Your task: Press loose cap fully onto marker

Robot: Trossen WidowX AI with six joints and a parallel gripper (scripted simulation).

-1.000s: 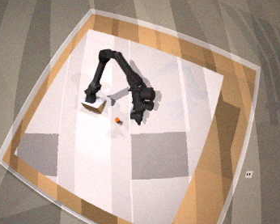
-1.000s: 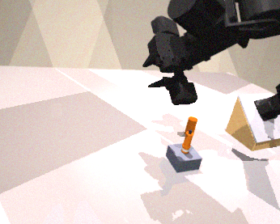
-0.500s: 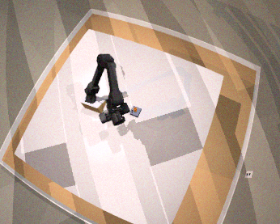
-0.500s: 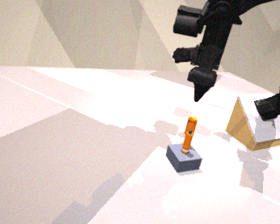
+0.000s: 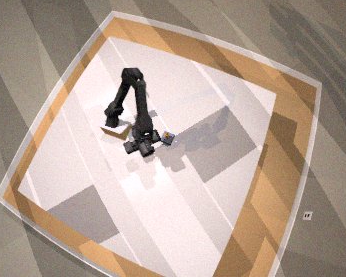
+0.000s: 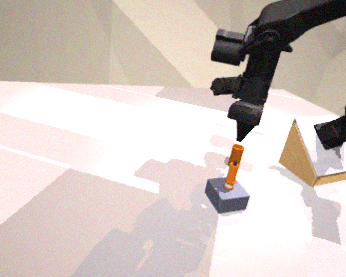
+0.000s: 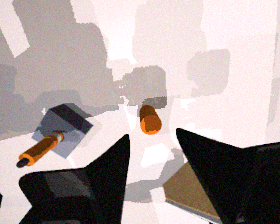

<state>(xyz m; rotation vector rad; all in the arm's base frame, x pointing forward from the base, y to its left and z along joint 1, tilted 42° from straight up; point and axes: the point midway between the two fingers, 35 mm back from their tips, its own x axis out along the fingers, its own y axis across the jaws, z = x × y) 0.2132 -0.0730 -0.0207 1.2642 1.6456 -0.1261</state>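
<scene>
Now: gripper tip 50 mm above the orange cap.
</scene>
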